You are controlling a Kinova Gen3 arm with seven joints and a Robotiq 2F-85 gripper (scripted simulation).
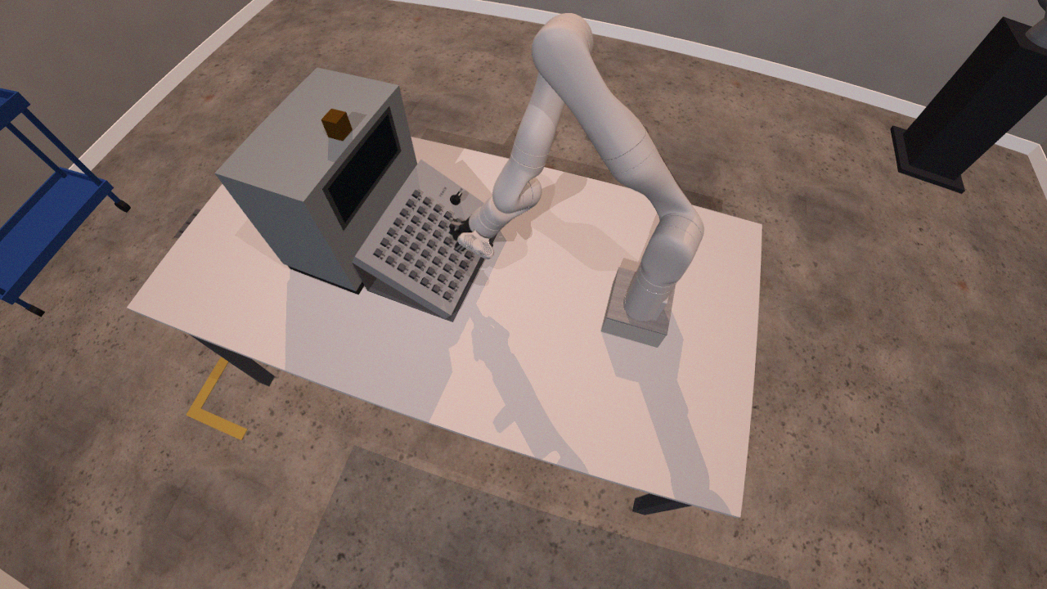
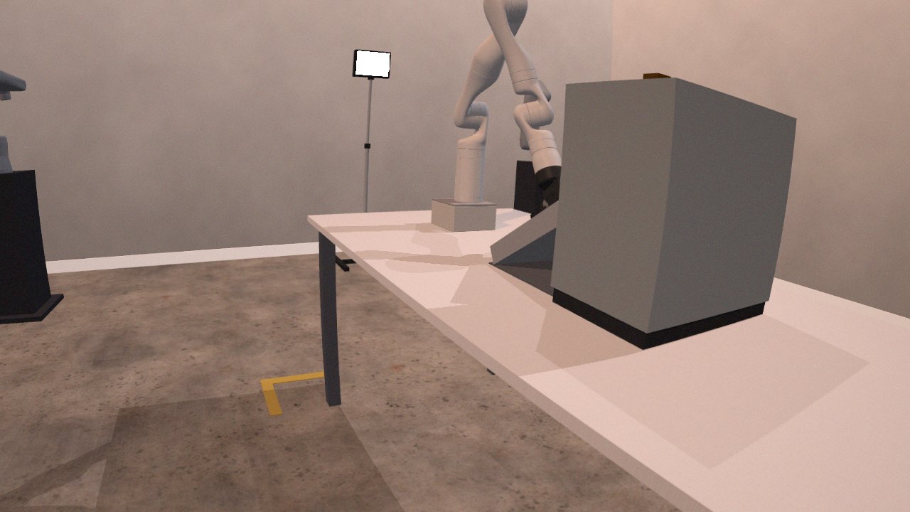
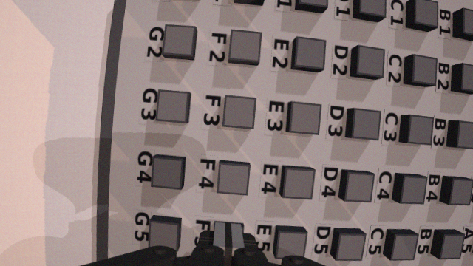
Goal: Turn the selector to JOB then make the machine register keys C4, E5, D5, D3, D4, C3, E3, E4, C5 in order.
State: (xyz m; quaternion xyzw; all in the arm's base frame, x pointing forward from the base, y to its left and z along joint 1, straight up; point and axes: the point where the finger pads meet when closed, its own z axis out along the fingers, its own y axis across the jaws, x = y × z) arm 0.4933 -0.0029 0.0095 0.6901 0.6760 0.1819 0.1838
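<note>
Right now the key E5 is 40 mm ahead of my hand. Also, from my hand: sloped keypad (90 mm ahead, 20 mm to the right, 20 mm below); key E3 (40 mm ahead, 70 mm to the left); key D5 (70 mm ahead, 20 mm above).
</note>
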